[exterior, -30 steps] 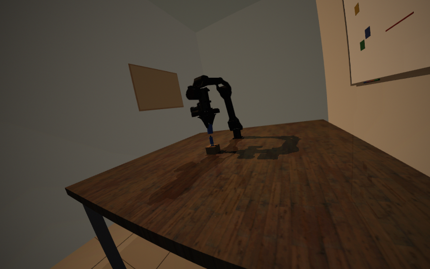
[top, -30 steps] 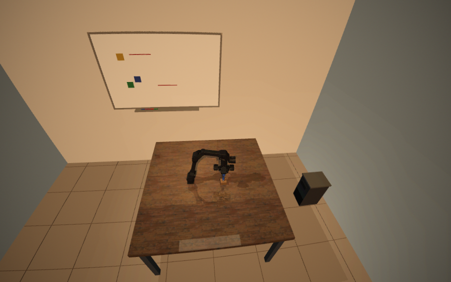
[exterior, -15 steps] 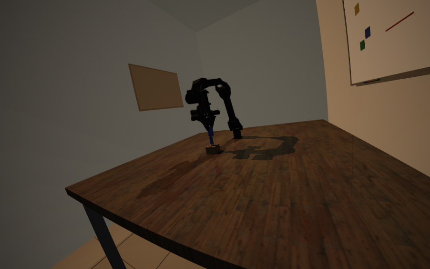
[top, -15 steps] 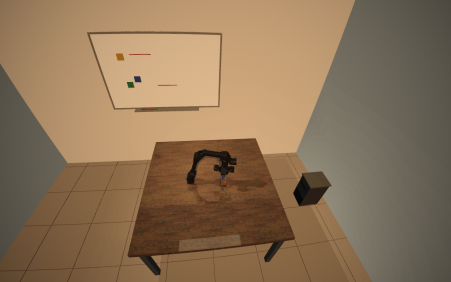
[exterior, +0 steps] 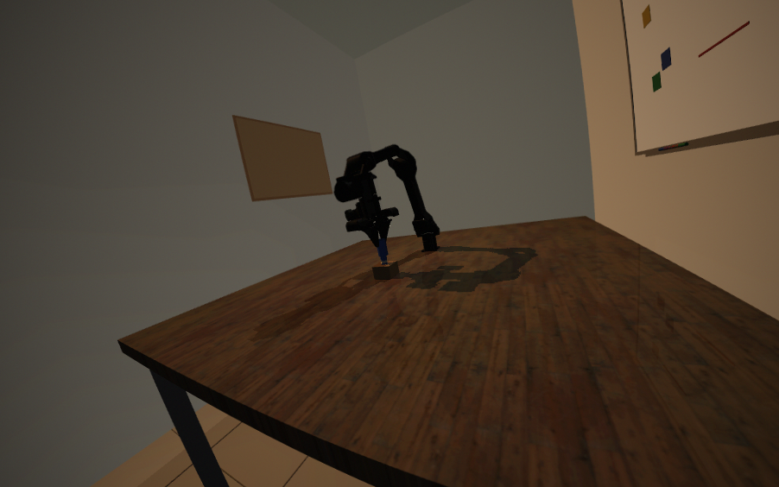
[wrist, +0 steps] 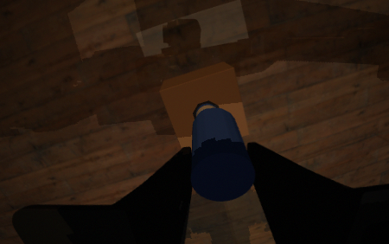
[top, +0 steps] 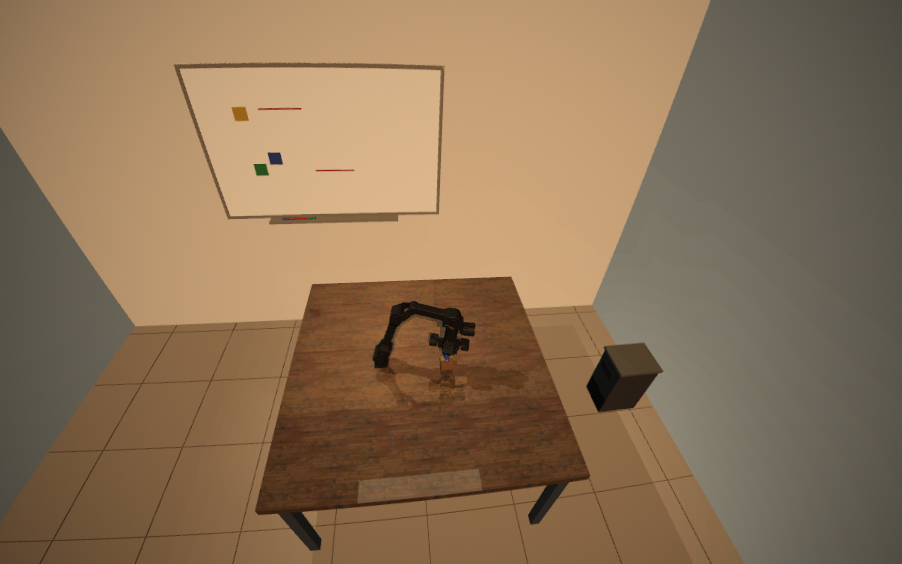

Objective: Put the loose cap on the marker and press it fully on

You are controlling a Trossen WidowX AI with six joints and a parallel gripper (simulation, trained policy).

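The tan holder block is 8 cm below my gripper tip. From my gripper tip the other things lie so: blue cap (1 cm below).
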